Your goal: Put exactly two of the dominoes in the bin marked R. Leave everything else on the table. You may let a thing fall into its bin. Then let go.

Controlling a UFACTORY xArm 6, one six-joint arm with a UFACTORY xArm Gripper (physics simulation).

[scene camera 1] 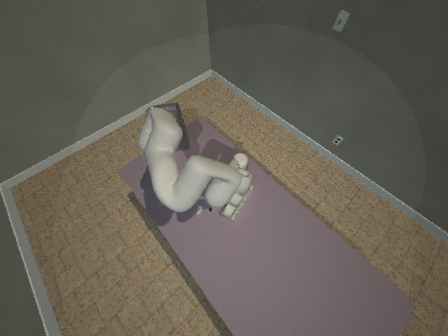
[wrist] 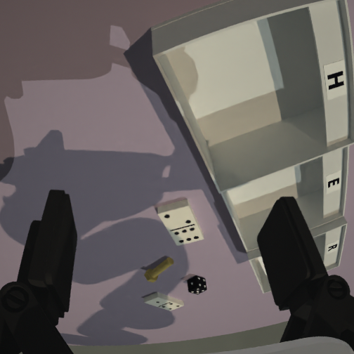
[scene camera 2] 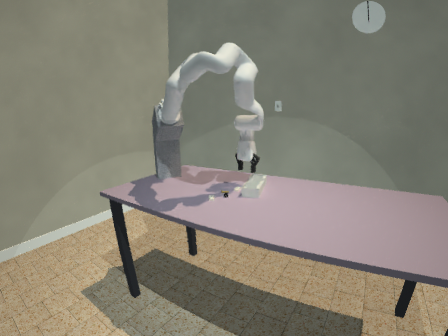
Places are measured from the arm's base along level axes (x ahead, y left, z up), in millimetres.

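Pixels of known places: gripper, fingertip midpoint: (scene camera 2: 246,171); arm's base, origin of the base link: (scene camera 2: 169,114).
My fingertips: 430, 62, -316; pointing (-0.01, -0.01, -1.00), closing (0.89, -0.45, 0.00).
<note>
Ahead of a thing's pixels: the offset from my fingertips to its middle, as dx, dy, dz. Level surfaces: height alone.
My gripper (scene camera 2: 247,168) (wrist: 173,216) is open and empty, above the table beside the bins. A white domino {-22, -99, -72} (scene camera 2: 237,189) (wrist: 180,221) lies flat, face up, left of the bins and between the fingers in the wrist view. A second domino {-98, -254, -72} (scene camera 1: 199,210) (scene camera 2: 211,198) (wrist: 163,302) lies flat lower down, near the die. The bin marked R (wrist: 331,260) is the end compartment at the lower right of the wrist view. The right finger covers much of it, and its inside is mostly hidden.
The white bin box {+63, -67, -52} (scene camera 1: 229,217) (scene camera 2: 252,192) also has compartments marked E (wrist: 334,202) and H (wrist: 336,117). A yellow bolt-like piece (wrist: 159,270) and a black die {-42, -213, -68} (scene camera 1: 210,209) (scene camera 2: 226,195) (wrist: 197,284) lie between the dominoes. All stand on the mauve table {dz -75} (scene camera 1: 280,260) (scene camera 2: 340,215).
</note>
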